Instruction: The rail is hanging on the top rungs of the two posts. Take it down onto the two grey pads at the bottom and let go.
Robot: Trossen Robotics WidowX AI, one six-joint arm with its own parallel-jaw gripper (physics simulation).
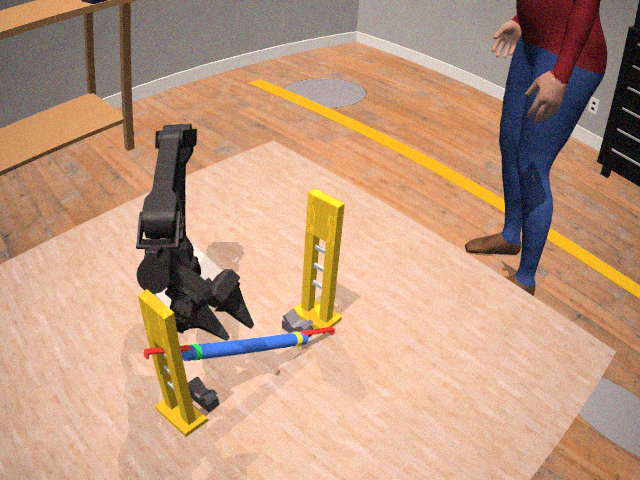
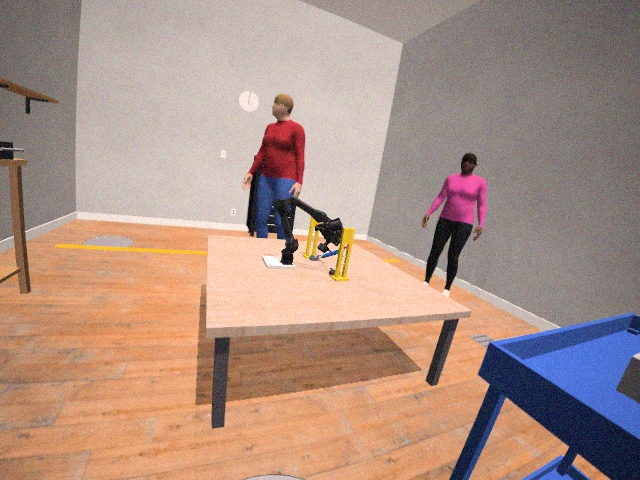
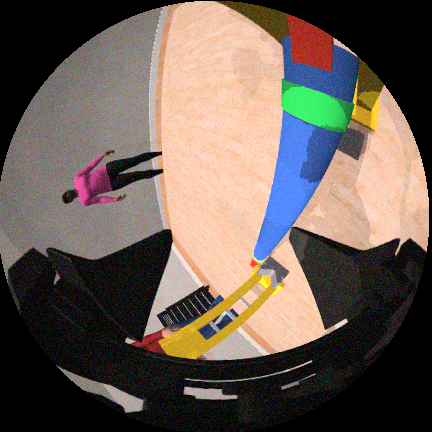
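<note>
The blue rail (image 1: 248, 346) (image 2: 329, 253) (image 3: 300, 155), with green and yellow bands and red hooked ends, slants between the posts. Its green-band end is high, at the near yellow post (image 1: 157, 317) (image 2: 348, 237); the exact rung contact is unclear. Its yellow-band end is low, by the foot of the far yellow post (image 1: 325, 219) (image 3: 182, 345). One grey pad (image 1: 295, 320) (image 3: 275, 272) is at the far post's foot, the other grey pad (image 1: 203, 394) (image 3: 353, 143) at the near post's. My gripper (image 1: 239, 332) (image 3: 233, 234) is open and empty, fingertips close to the rail's middle.
The posts stand on a pale wooden table (image 1: 439, 361) (image 2: 310, 304). The arm's white base plate (image 2: 273, 262) is behind the rail. A blue cart (image 2: 516, 372) stands beyond the table. Two people, one in red (image 2: 281, 149) and one in pink (image 2: 465, 196), stand beyond it too.
</note>
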